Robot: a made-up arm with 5 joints. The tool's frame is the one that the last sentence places.
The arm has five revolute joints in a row. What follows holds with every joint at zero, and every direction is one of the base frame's. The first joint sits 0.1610 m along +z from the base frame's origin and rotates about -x. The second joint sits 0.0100 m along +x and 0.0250 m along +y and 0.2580 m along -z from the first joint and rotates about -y. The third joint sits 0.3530 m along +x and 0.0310 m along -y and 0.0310 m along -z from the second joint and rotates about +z. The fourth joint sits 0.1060 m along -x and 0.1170 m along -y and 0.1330 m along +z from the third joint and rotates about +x. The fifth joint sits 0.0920 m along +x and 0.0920 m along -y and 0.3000 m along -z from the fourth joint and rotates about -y. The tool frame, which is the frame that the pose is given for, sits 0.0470 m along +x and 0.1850 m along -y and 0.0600 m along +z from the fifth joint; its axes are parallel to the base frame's.
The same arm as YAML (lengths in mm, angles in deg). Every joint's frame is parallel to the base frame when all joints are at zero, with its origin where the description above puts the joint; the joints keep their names.
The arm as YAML. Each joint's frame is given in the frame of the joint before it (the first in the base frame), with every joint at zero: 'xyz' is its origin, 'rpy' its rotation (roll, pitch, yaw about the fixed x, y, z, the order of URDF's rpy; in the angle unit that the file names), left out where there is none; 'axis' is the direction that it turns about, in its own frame. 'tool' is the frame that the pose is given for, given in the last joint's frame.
units:
  length: mm
  angle: deg
joints:
  - name: joint 1
    type: revolute
    origin:
      xyz: [0.0, 0.0, 161.0]
    axis: [-1.0, 0.0, 0.0]
  - name: joint 2
    type: revolute
    origin:
      xyz: [10.0, 25.0, -258.0]
    axis: [0.0, -1.0, 0.0]
  - name: joint 3
    type: revolute
    origin:
      xyz: [353.0, -31.0, -31.0]
    axis: [0.0, 0.0, 1.0]
  - name: joint 4
    type: revolute
    origin:
      xyz: [-106.0, -117.0, 133.0]
    axis: [1.0, 0.0, 0.0]
  - name: joint 5
    type: revolute
    origin:
      xyz: [92.0, -92.0, -300.0]
    axis: [0.0, -1.0, 0.0]
tool:
  origin:
    xyz: [47.0, -185.0, 60.0]

